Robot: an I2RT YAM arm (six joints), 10 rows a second.
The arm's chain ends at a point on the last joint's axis. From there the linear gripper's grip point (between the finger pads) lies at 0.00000 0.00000 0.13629 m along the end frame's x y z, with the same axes.
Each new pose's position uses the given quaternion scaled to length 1; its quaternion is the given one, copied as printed.
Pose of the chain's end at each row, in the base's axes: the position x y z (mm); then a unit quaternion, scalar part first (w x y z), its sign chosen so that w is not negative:
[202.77 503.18 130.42 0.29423 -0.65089 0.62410 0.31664]
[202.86 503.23 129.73 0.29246 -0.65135 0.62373 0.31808]
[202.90 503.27 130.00 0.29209 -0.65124 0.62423 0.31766]
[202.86 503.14 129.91 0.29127 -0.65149 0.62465 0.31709]
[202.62 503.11 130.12 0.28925 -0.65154 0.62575 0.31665]
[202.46 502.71 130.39 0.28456 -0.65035 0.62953 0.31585]
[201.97 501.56 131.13 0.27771 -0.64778 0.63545 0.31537]
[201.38 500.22 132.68 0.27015 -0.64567 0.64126 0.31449]
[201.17 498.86 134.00 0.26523 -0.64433 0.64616 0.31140]
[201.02 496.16 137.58 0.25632 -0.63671 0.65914 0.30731]
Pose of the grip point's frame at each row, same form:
[196.65 609.25 45.06 0.29423 -0.65089 0.62410 0.31664]
[196.11 609.23 44.33 0.29246 -0.65135 0.62373 0.31808]
[196.21 609.17 44.47 0.29209 -0.65124 0.62423 0.31766]
[196.14 608.85 44.15 0.29127 -0.65149 0.62465 0.31709]
[195.72 608.49 43.97 0.28925 -0.65154 0.62575 0.31665]
[195.30 607.35 43.36 0.28456 -0.65035 0.62953 0.31585]
[194.39 605.22 42.97 0.27771 -0.64778 0.63545 0.31537]
[193.25 602.74 43.24 0.27015 -0.64567 0.64126 0.31449]
[193.19 600.29 43.32 0.26523 -0.64433 0.64616 0.31140]
[193.74 595.86 44.94 0.25632 -0.63671 0.65914 0.30731]

